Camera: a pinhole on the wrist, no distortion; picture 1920 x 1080 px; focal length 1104.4 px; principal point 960.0 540.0 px. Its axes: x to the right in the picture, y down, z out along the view. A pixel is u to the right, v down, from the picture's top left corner.
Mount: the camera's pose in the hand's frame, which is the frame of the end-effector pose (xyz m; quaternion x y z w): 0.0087 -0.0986 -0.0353 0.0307 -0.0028 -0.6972 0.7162
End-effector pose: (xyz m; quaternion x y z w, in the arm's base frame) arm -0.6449 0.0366 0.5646 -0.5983 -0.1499 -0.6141 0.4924
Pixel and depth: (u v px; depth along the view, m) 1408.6 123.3 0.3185
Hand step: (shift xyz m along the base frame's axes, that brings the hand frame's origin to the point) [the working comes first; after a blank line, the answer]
In the camera's frame: 0.1294 -0.1202 0.3185

-0.0561 0.3769 0.0555
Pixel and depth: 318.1 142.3 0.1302
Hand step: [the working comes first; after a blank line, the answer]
In the camera's frame: -0.0757 -0.0469 0.1302

0.0236 0.1073 -0.0061
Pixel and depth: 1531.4 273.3 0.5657
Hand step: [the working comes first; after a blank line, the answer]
In the camera's frame: 0.2927 -0.1366 0.5657

-0.0561 0.6538 0.1624
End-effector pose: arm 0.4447 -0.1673 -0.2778 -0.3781 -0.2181 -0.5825 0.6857
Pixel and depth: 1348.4 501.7 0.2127
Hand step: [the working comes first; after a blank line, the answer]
In the camera's frame: 0.0748 -0.0074 0.2127

-0.1524 0.1319 0.1508
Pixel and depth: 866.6 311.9 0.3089
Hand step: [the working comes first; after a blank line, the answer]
In the camera's frame: -0.0261 -0.0638 0.3089

-0.0610 0.2508 0.1387
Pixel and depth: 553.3 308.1 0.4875
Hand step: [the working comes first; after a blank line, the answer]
In the camera's frame: -0.1795 -0.1024 0.4875

0.0931 0.4292 0.1754
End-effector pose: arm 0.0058 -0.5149 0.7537 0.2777 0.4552 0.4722 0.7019
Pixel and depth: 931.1 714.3 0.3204
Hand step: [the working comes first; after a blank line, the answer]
In the camera's frame: -0.0084 0.0506 0.3204

0.3068 0.0111 0.0239
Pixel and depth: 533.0 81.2 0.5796
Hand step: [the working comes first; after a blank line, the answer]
In the camera's frame: -0.2241 -0.2408 0.5796

0.4108 -0.1828 0.4115
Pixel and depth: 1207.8 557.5 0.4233
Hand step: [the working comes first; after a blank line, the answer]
In the camera's frame: 0.0950 0.0067 0.4233

0.4319 -0.0703 -0.0061
